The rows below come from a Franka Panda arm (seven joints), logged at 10 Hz.
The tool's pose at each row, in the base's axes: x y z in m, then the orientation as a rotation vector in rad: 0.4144 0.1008 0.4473 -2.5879 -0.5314 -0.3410; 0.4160 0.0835 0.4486 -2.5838 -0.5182 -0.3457; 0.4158 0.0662 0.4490 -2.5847 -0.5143 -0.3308; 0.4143 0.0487 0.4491 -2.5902 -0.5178 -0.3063; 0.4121 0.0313 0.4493 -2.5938 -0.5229 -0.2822; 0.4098 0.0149 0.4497 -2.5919 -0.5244 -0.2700; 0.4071 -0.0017 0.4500 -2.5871 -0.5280 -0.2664
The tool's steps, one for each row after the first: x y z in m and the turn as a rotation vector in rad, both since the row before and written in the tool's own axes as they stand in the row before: -0.0035 0.0142 -0.0094 0.0037 0.0069 0.0083; -0.0052 0.0138 -0.0090 0.0030 -0.0094 0.0056; -0.0065 0.0136 -0.0090 0.0002 -0.0185 0.0023; -0.0072 0.0132 -0.0090 0.0016 -0.0181 0.0010; -0.0071 0.0122 -0.0086 0.0044 -0.0081 0.0011; -0.0076 0.0122 -0.0087 0.0051 -0.0021 -0.0022
